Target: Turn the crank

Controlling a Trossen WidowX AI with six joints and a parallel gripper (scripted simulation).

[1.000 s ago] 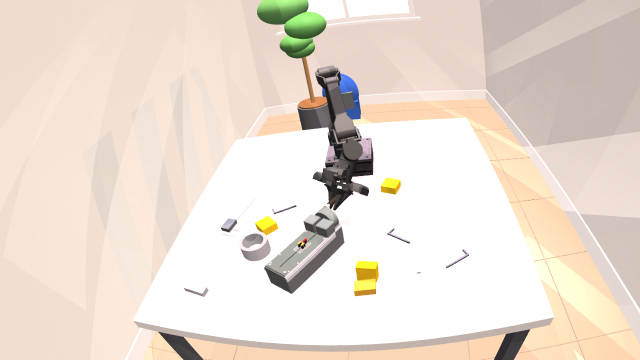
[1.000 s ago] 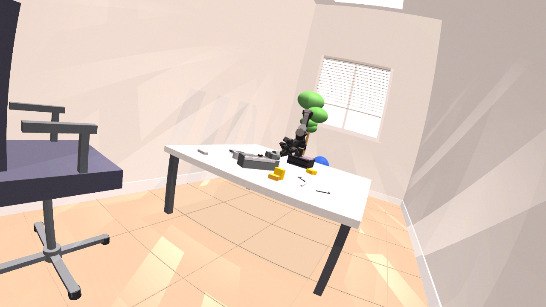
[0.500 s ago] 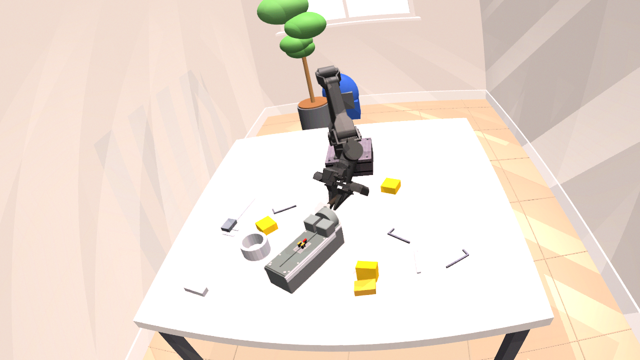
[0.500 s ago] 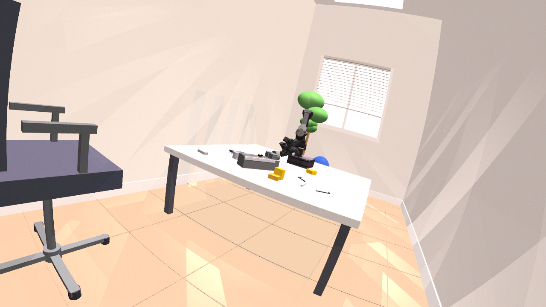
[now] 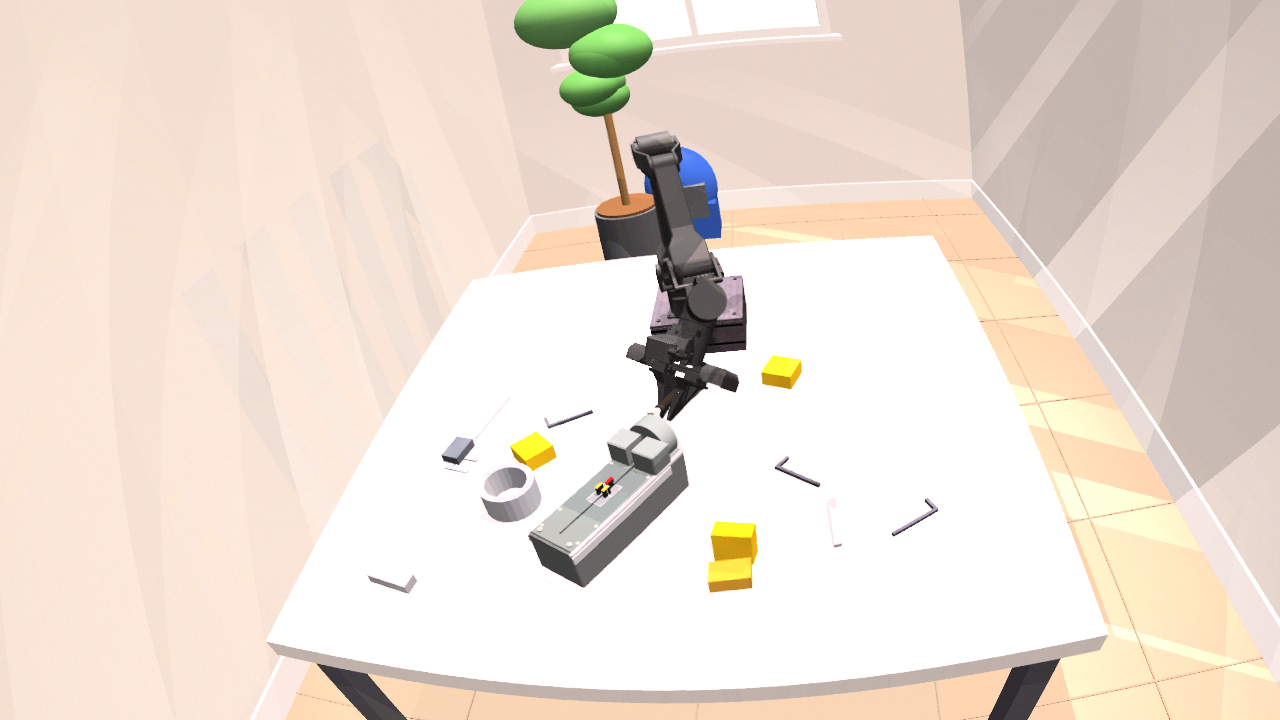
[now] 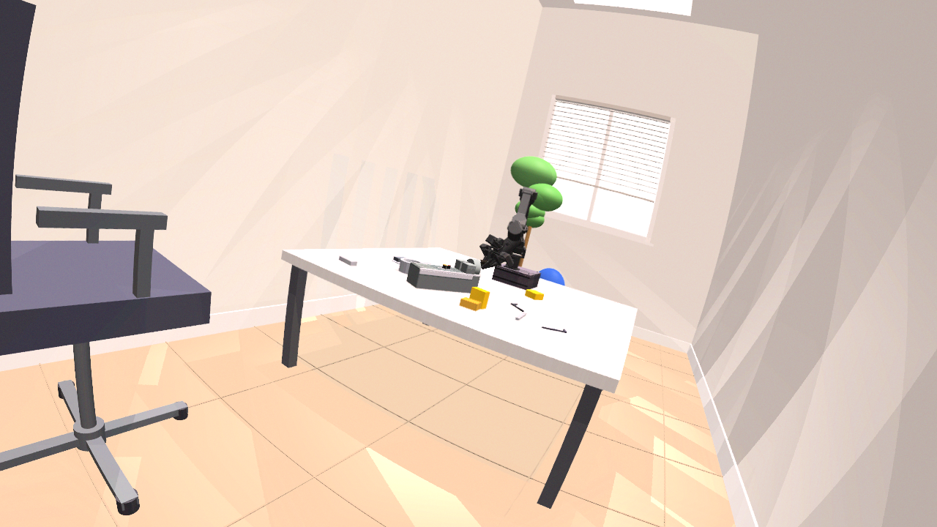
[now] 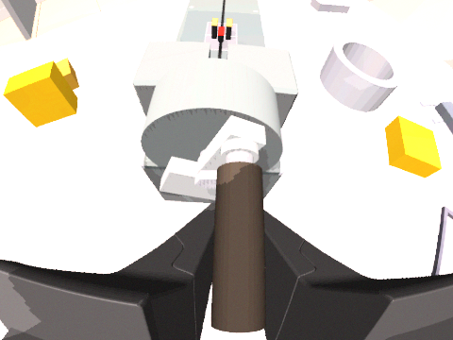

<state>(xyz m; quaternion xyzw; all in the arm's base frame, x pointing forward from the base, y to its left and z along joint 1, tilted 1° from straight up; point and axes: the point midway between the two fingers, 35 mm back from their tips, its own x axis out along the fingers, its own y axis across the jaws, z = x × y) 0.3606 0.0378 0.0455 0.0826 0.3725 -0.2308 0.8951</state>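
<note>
Right now my gripper tip is 10 mm past the brown crank handle, 10 mm to the right of it and 30 mm below it. The rest, counted from my gripper tip: red pointer: 140 mm ahead, 60 mm to the right, 10 mm below.
</note>
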